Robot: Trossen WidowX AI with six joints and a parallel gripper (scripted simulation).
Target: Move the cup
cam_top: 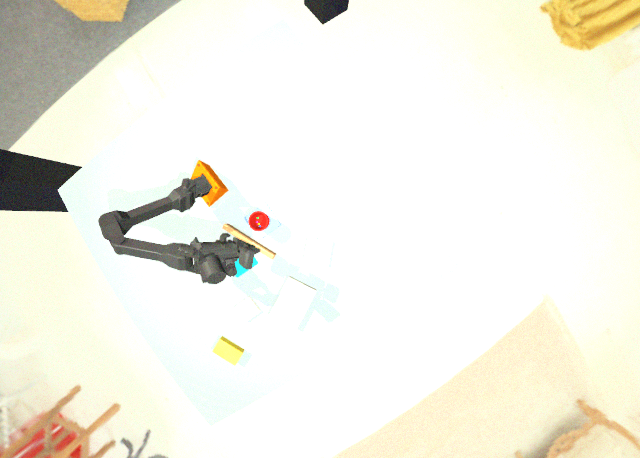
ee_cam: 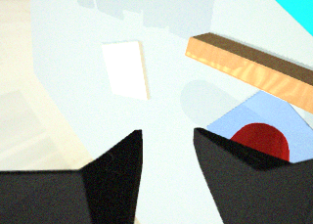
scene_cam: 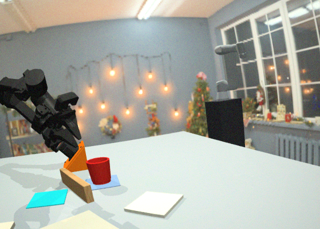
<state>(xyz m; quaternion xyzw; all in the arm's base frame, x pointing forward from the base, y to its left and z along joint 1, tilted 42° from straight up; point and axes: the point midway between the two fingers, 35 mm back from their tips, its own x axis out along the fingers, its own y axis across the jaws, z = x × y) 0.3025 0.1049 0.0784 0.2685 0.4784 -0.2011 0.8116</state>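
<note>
Right now the red cup is 110 mm below my gripper tip, 80 mm behind it and 40 mm to the left of it. Round my gripper tip: wooden block 130 mm below, 50 mm behind, 40 mm to the right; then light blue pad 160 mm below, 80 mm behind, 40 mm to the left; then cyan pad 160 mm below, 120 mm to the right, 10 mm behind.
</note>
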